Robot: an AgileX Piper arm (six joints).
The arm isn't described. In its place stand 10 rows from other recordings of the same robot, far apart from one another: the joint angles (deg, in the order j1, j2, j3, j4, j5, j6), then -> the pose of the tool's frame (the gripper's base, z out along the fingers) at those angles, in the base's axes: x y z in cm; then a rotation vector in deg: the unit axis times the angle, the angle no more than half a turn.
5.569 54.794 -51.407 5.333 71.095 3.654 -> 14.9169 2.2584 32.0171 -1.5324 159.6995 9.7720
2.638 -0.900 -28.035 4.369 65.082 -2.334 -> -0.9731 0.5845 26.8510 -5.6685 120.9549 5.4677
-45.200 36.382 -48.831 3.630 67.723 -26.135 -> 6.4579 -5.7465 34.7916 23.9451 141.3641 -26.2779
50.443 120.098 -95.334 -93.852 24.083 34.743 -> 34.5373 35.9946 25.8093 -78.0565 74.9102 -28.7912
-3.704 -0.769 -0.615 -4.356 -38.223 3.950 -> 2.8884 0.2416 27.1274 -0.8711 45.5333 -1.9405
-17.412 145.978 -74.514 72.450 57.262 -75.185 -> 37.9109 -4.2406 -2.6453 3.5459 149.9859 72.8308
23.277 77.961 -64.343 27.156 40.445 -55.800 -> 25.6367 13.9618 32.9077 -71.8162 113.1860 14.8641
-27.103 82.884 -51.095 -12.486 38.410 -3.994 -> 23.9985 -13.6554 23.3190 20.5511 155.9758 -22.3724
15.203 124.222 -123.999 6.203 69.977 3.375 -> 45.7814 13.3984 29.5453 -14.9268 155.2413 13.9969
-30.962 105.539 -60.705 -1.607 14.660 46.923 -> 31.8950 -19.2110 16.6906 89.5028 113.6143 5.2973
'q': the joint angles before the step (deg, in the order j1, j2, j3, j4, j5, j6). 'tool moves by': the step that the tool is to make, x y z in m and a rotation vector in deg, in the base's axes. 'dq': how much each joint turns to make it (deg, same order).
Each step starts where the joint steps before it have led.
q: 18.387, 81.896, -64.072, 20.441, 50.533, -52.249
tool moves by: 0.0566, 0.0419, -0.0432, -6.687, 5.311, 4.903
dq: 4.444, 17.234, -11.549, -5.314, 1.338, 1.540
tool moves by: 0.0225, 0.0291, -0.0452, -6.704, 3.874, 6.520
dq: 3.416, 10.819, -5.932, -4.578, 1.674, -1.192
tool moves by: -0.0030, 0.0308, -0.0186, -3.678, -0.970, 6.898
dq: 4.796, 4.055, -2.231, -3.832, -0.841, -0.662
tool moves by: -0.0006, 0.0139, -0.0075, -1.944, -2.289, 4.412
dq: 2.206, 1.696, -0.983, -2.831, -1.539, -1.143
